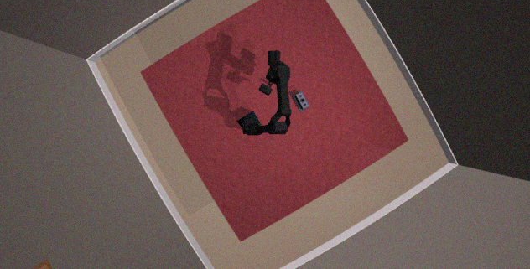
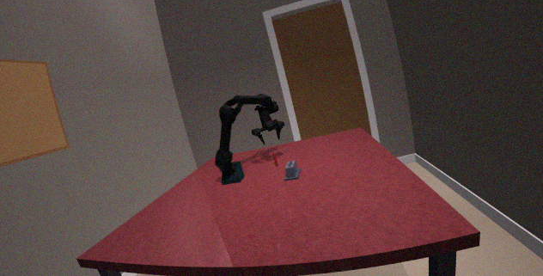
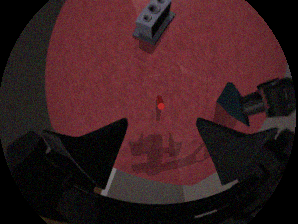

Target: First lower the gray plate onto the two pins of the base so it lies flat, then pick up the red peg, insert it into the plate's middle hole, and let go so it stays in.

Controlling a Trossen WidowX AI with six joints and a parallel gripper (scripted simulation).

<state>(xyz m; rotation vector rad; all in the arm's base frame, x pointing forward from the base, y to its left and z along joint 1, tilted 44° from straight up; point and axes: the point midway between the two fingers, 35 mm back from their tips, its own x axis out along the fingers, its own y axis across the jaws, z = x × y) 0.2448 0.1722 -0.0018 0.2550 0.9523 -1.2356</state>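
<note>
The red peg lies 110 mm below my gripper tip. The rest, counted from my gripper tip: base 110 mm ahead, 180 mm to the right, 140 mm below; gray plate 110 mm ahead, 180 mm to the right, 100 mm below.
</note>
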